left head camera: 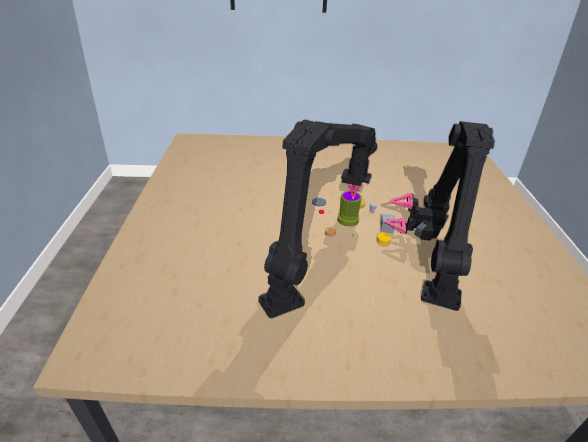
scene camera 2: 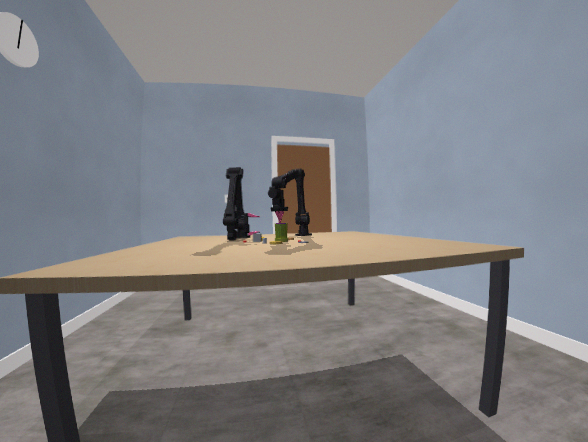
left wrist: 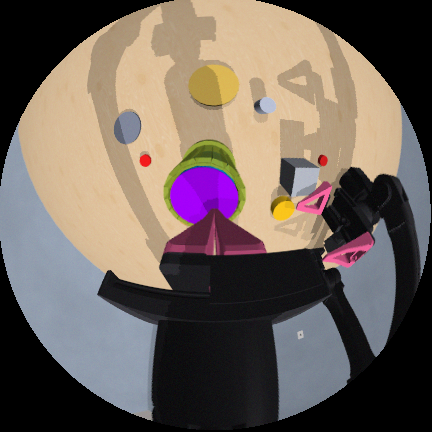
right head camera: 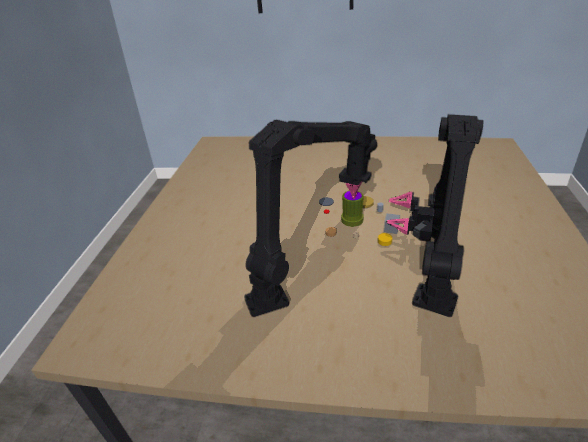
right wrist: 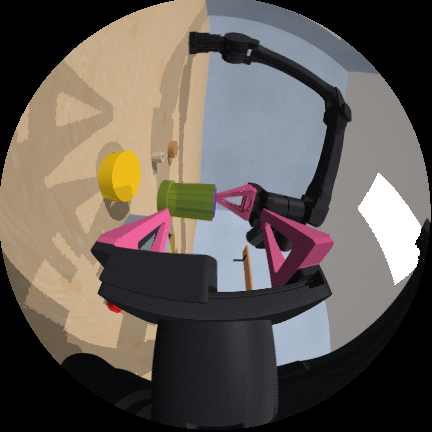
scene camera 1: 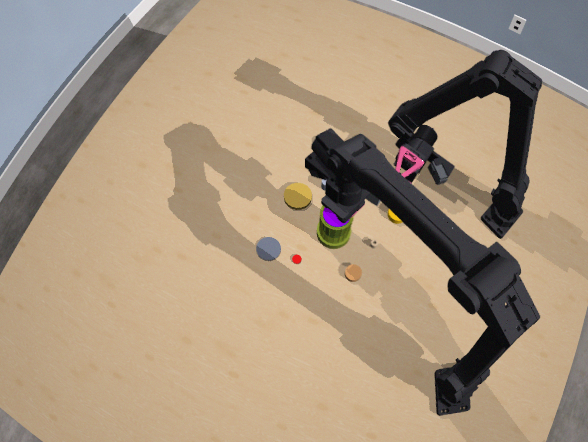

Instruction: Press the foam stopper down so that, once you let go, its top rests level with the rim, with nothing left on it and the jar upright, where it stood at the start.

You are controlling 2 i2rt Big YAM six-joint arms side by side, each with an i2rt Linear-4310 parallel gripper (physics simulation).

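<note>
A green ribbed jar [left head camera: 349, 212] [right head camera: 352, 212] [scene camera 1: 334, 235] [scene camera 2: 281, 233] [right wrist: 192, 201] stands upright on the table. The foam stopper, with a purple top [left wrist: 204, 194] [scene camera 1: 334, 217], sits in its mouth. In the right wrist view a thin purple strip of the stopper [right wrist: 215, 202] shows at the rim, so its top is nearly level with the rim. My left gripper [left wrist: 214, 213] [right wrist: 214, 196] [left head camera: 353, 197] is shut and empty, pointing down, its tips at the stopper's top and seeming to touch it. My right gripper [left head camera: 386, 212] [right wrist: 214, 213] is open and empty, to the right of the jar.
Around the jar lie a yellow disc [left wrist: 213, 85], a grey disc [left wrist: 127, 127], a small red disc [left wrist: 145, 160], an orange disc [scene camera 1: 353, 272] and a small beige piece [scene camera 1: 373, 243]. A grey block [left wrist: 300, 177], a yellow cylinder [left wrist: 283, 208] and a pale blue cylinder [left wrist: 266, 105] stand nearer the right gripper.
</note>
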